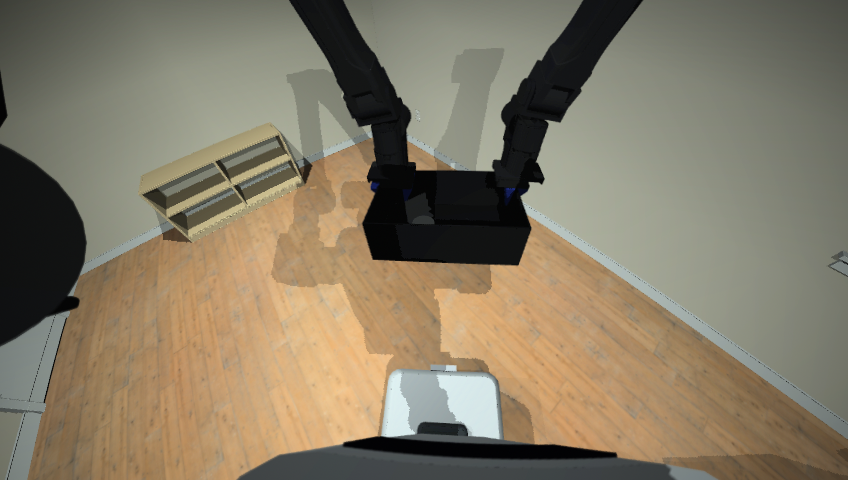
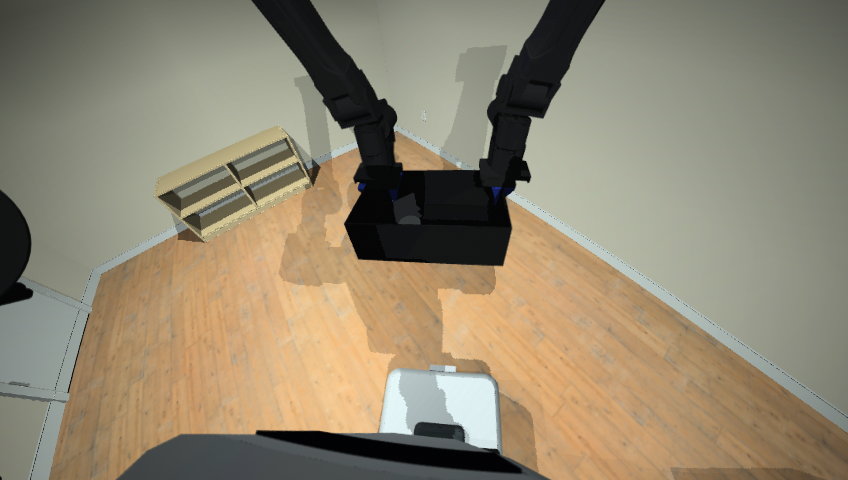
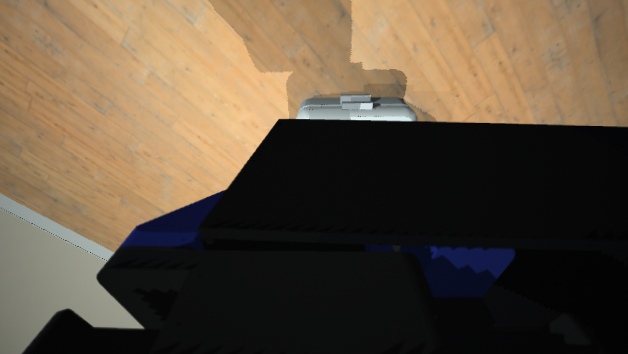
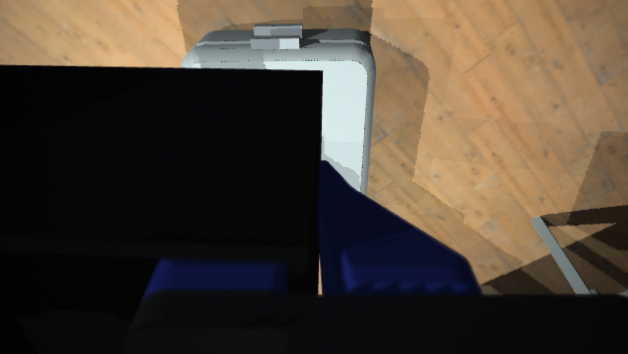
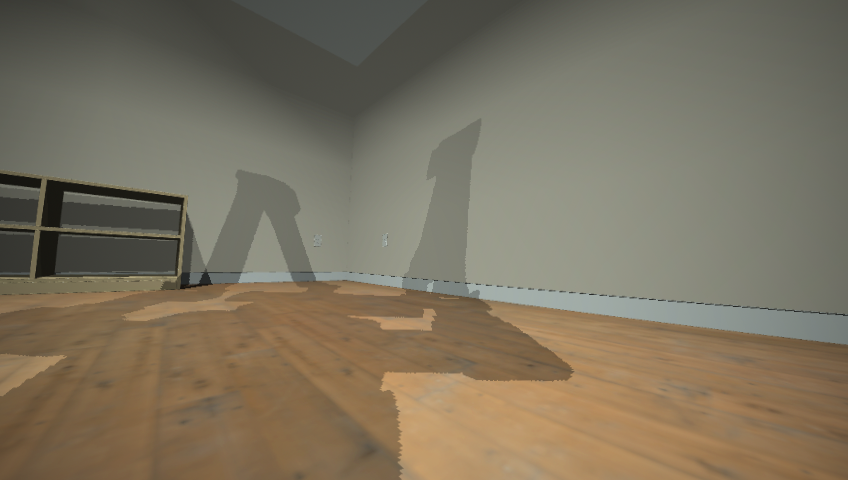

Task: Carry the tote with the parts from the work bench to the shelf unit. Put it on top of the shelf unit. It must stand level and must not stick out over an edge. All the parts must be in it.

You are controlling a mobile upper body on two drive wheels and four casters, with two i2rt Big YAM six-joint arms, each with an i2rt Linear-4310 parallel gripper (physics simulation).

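Places are measured from the left arm's base along level axes (x ahead, y left, z up), in millimetres.
Pixels of known places: left gripper, between the fingertips: (image 1: 396, 202) (image 2: 385, 202) (image 3: 315, 177); right gripper, between the fingertips: (image 1: 506, 203) (image 2: 496, 203) (image 4: 313, 176).
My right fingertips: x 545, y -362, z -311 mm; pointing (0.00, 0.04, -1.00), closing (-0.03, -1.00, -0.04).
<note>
Ahead of a thing's pixels: the offset from my right fingertips to its top centre.
The black tote (image 1: 458, 245) (image 2: 440, 245) (image 3: 425, 175) (image 4: 150, 150) is held in the air, roughly level, above the floor. A grey angular part @[31 mm back, 211 mm left, 18 mm up] (image 1: 418, 206) (image 2: 406, 208) and a rounded part @[73 mm back, 200 mm left, 8 mm up] (image 1: 423, 220) (image 2: 409, 220) show inside; its dark interior is hard to read. My left gripper (image 1: 390, 190) (image 2: 377, 190) is shut on the tote's left end. My right gripper (image 1: 516, 192) (image 2: 503, 192) is shut on its right end, with blue fingers either side of the wall. The light wooden shelf unit (image 1: 208, 153) (image 2: 220, 157) (image 5: 183, 243) stands at the left, beyond the tote. The work bench does not show.
Walls with pale baseboards (image 1: 642, 299) (image 2: 630, 303) (image 5: 624, 306) meet in a corner behind the tote. My white base (image 1: 476, 398) (image 2: 476, 398) (image 4: 345, 100) is below. A dark round shape (image 1: 35, 243) (image 2: 11, 243) fills the left edge. Arm shadows fall on floor and walls.
</note>
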